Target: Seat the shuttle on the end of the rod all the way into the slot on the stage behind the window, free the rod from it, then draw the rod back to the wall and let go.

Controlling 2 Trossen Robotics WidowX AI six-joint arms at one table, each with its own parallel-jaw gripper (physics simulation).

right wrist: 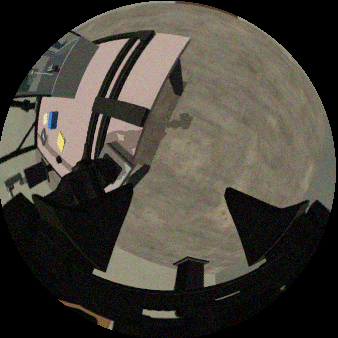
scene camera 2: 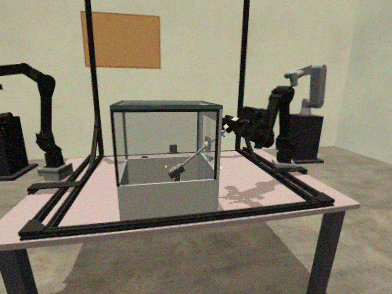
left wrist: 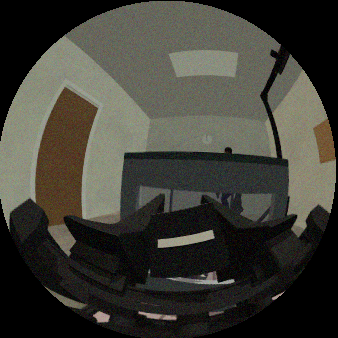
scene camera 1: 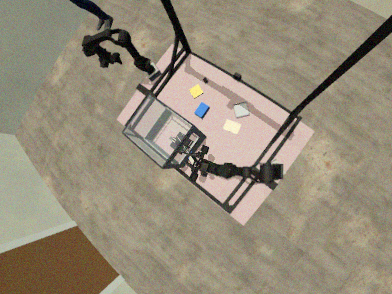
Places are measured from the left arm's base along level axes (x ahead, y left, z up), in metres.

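Where they show: left gripper, between the fingertips: (left wrist: pixel 182 198) (scene camera 1: pixel 183 156); right gripper, between the fingertips: (right wrist: pixel 181 190) (left wrist: pixel 219 197) (scene camera 1: pixel 117 63); left arm's base, origin of its link: (right wrist: pixel 34 105) (scene camera 2: pixel 283 161); right arm's base, origin of its link: (right wrist: pixel 108 168) (scene camera 2: pixel 55 165) (scene camera 1: pixel 150 70).
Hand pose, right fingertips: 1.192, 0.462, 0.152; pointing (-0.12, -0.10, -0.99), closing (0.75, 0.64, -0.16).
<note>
Each offset is from my right fingertips to the top centre of the thing, as dx, dy, dz. "*": to the spot under its first point. Level surfaces: height alone.
The clear-walled case {-0.676, -0.055, +0.160} (scene camera 1: pixel 144 150) (scene camera 2: pixel 166 106) (left wrist: pixel 205 172) stands on the table. In scene camera 2 the thin grey rod (scene camera 2: pixel 192 159) slants down to the left through the port {* -0.822, +0.032, +0.048} (scene camera 2: pixel 207 143) in its right wall. The dark grey shuttle (scene camera 2: pixel 175 171) is at the rod's lower end, tilted, close over the stage (scene camera 2: pixel 176 178); the slot is hidden, so its seating cannot be told. My left gripper (scene camera 1: pixel 193 159) (scene camera 2: pixel 227 125) (left wrist: pixel 182 198) is outside that wall, shut on the rod's black handle {* -0.920, -0.125, +0.104} (left wrist: pixel 186 237) with a pale stripe. My right gripper (right wrist: pixel 181 190) is open and empty, off the table.
A blue block {-0.611, -0.301, -0.151} (scene camera 1: pixel 202 110) (right wrist: pixel 53 120), a yellow square {* -0.467, -0.345, -0.181} (scene camera 1: pixel 196 91) (right wrist: pixel 61 142), a cream square {* -0.815, -0.406, -0.188} (scene camera 1: pixel 232 126) and a grey tray {-0.758, -0.517, -0.171} (scene camera 1: pixel 241 116) lie on the pink table {dz -0.191} (scene camera 1: pixel 295 131). Black frame rails (scene camera 2: pixel 175 221) run along the table edges, with uprights (scene camera 2: pixel 243 75) rising from them.
</note>
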